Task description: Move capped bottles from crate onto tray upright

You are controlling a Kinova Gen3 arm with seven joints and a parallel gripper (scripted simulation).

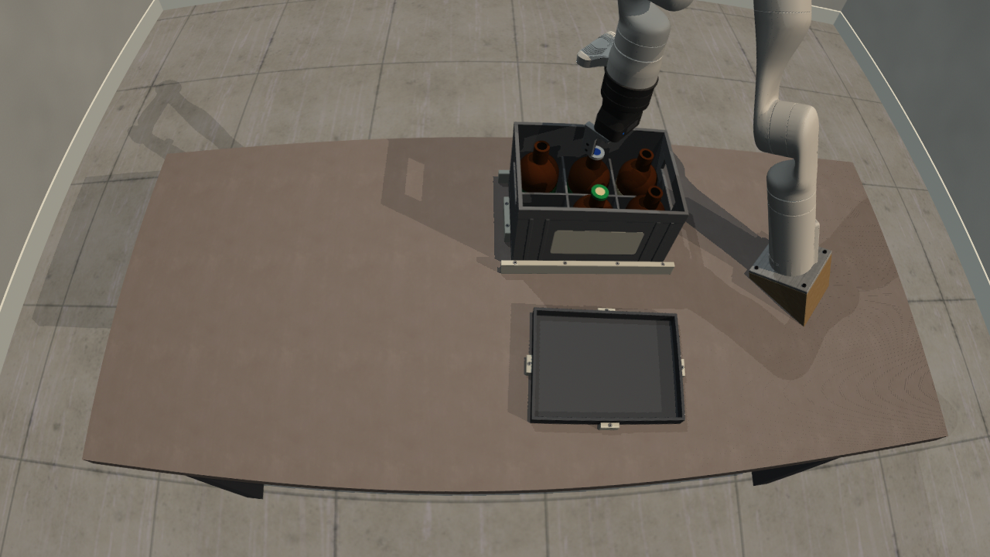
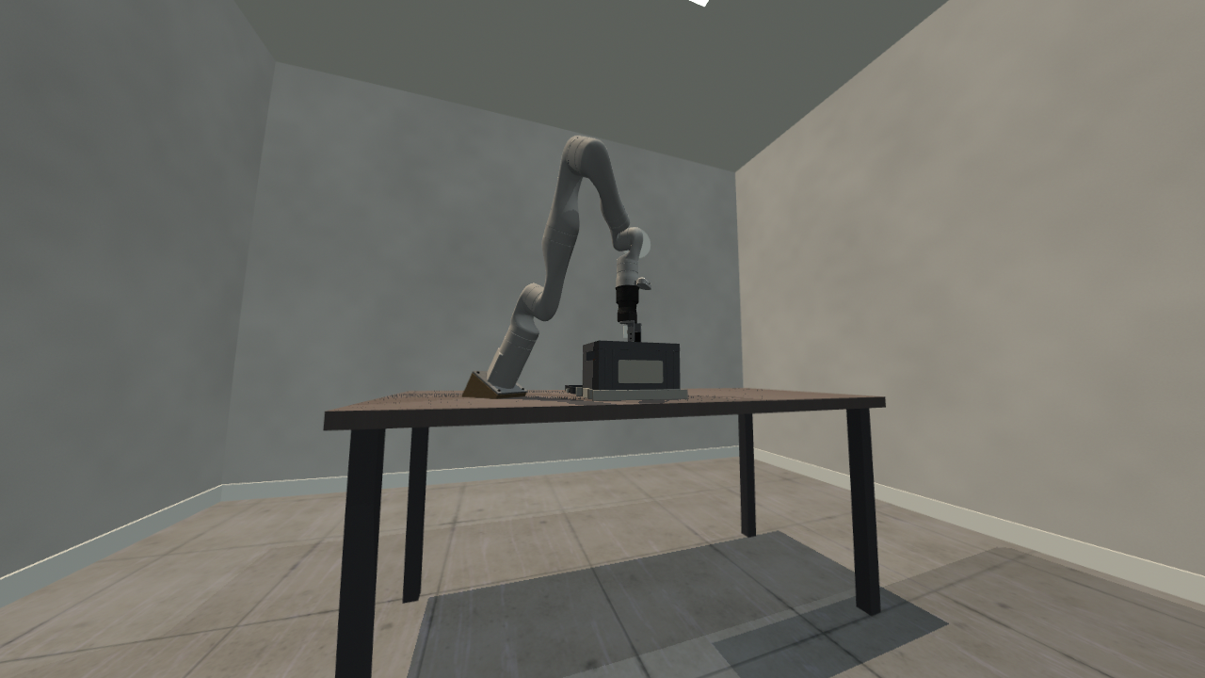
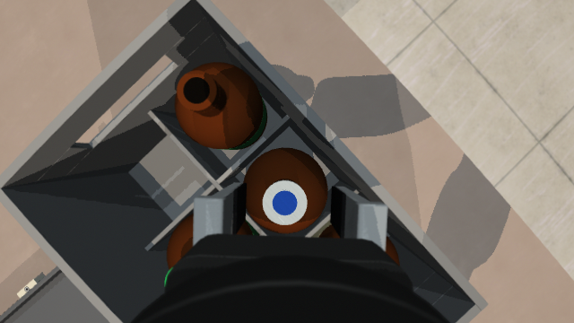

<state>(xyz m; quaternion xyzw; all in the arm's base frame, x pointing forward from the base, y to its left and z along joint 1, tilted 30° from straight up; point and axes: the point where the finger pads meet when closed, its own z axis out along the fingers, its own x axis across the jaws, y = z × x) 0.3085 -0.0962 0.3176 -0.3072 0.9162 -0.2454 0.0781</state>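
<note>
The crate is 11 cm below my hand, 4 cm to the left of it and 1 cm ahead of it. From my hand the other things lie so: dark tray (32 cm to the left, 18 cm below, 5 cm ahead).
</note>
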